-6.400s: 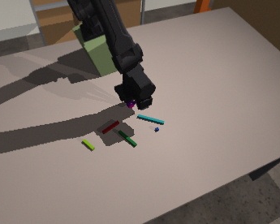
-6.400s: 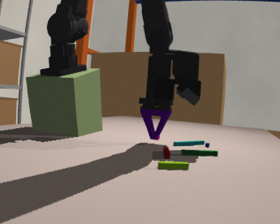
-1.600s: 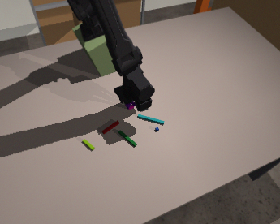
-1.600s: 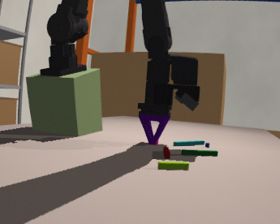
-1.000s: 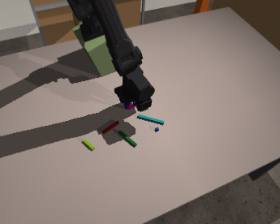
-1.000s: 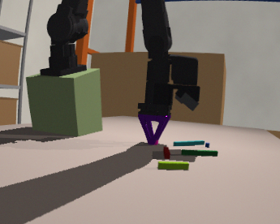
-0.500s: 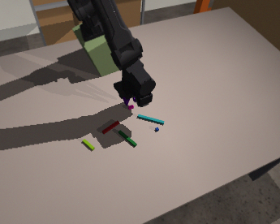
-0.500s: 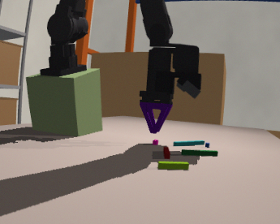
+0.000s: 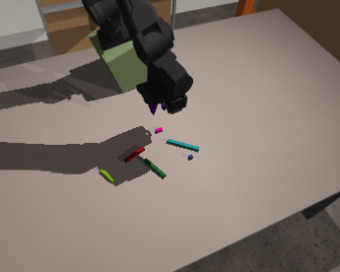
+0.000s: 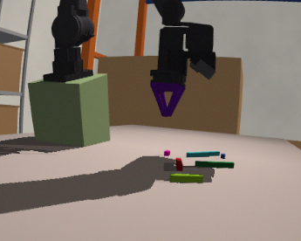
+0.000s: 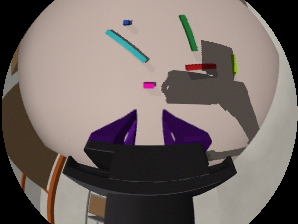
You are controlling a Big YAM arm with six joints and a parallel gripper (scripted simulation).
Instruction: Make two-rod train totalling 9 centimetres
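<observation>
Right now the red rod is 7 cm ahead of my hand, 9 cm to the right of it and 9 cm below it. From my hand the other things lie so: magenta rod: 1 cm ahead, 9 cm below; turquoise rod: 8 cm ahead, 6 cm to the left, 9 cm below; green rod: 13 cm ahead, 5 cm to the right, 9 cm below.
</observation>
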